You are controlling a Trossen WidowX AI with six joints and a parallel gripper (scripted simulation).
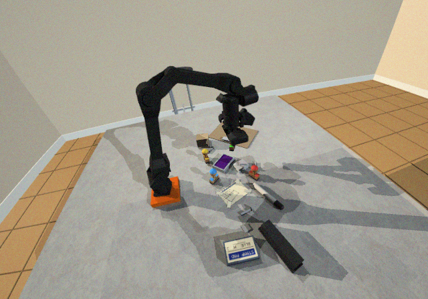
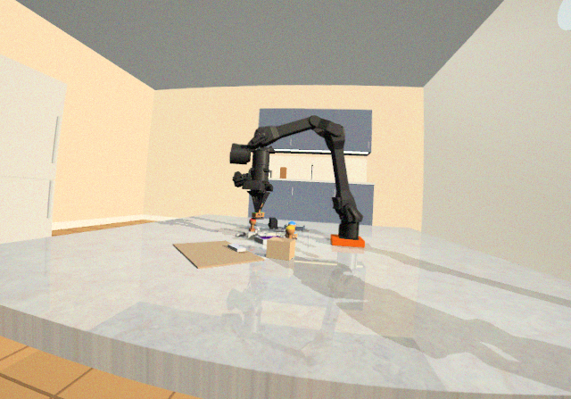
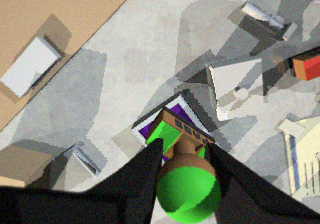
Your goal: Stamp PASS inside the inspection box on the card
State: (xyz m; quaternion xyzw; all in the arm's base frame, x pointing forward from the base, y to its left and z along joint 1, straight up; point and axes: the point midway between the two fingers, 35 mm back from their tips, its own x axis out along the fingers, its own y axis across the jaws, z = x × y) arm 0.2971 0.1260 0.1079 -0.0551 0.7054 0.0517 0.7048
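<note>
The purple ink pad is 90 mm below my gripper tip, 50 mm behind it and 20 mm to the right of it. The rest, counted from my gripper tip: yellow-knobbed stamp 120 mm behind, 80 mm below, 20 mm to the left; then green-knobbed stamp right at my gripper tip; then red-knobbed stamp 110 mm to the right, 80 mm below, 60 mm ahead.
</note>
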